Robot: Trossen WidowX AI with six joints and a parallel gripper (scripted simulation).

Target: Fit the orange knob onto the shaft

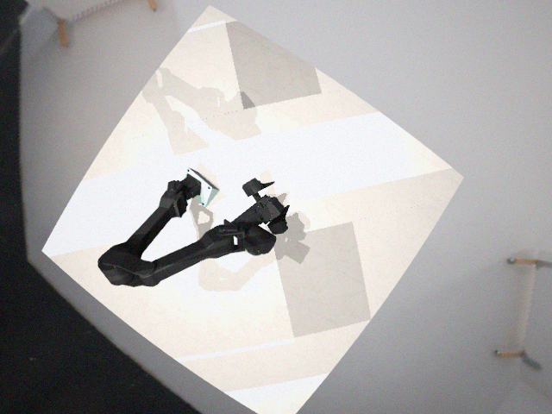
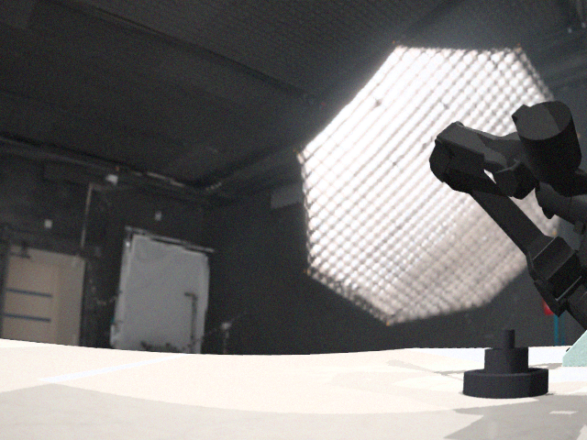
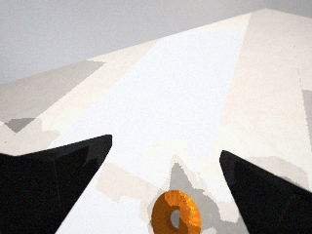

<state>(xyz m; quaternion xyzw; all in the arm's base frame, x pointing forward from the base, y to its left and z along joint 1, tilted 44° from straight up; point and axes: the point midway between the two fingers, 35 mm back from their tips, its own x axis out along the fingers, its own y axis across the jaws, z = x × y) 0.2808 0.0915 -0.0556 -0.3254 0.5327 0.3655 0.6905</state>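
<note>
Right now the orange knob is 1 cm behind my gripper tip, 4 cm to the right of it and 7 cm below it. Round my gripper tip: round pedestal (2 cm ahead, 20 cm to the right, 7 cm below).
</note>
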